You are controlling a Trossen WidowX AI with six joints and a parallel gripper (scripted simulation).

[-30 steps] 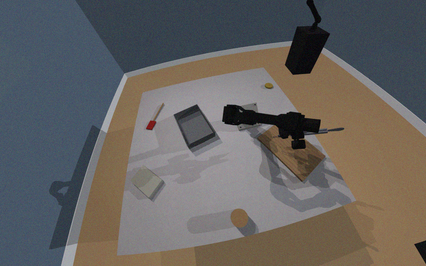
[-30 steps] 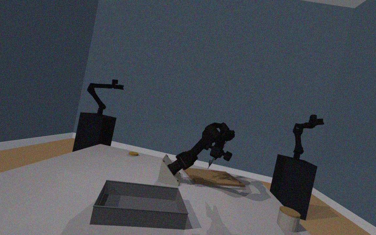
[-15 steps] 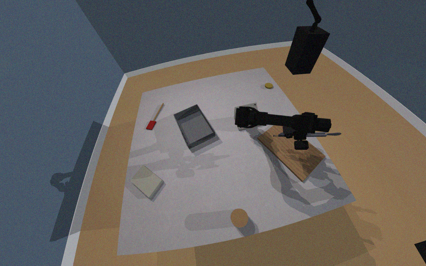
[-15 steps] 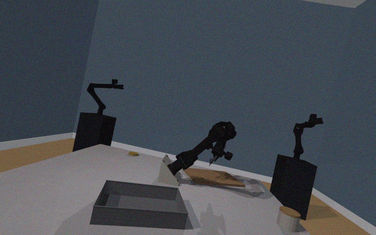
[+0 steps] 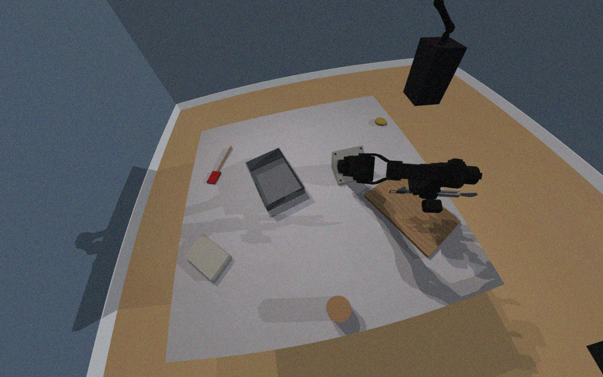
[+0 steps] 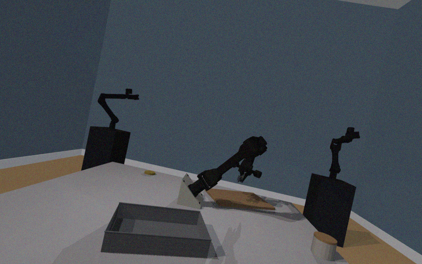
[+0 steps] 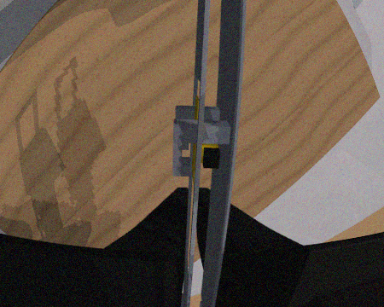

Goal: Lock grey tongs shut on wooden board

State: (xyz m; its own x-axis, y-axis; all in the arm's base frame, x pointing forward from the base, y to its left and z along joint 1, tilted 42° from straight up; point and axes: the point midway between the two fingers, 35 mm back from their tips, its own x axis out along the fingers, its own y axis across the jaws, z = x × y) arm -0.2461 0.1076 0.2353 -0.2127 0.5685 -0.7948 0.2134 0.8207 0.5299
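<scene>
The yellow tab lies 4 cm ahead of my gripper tip and 4 cm above it. The rest, counted from my gripper tip: cork-lidded jar 39 cm ahead, 34 cm to the left, 7 cm below; wooden board 10 cm below; yellow disc 6 cm behind, 61 cm to the right, 10 cm below.
</scene>
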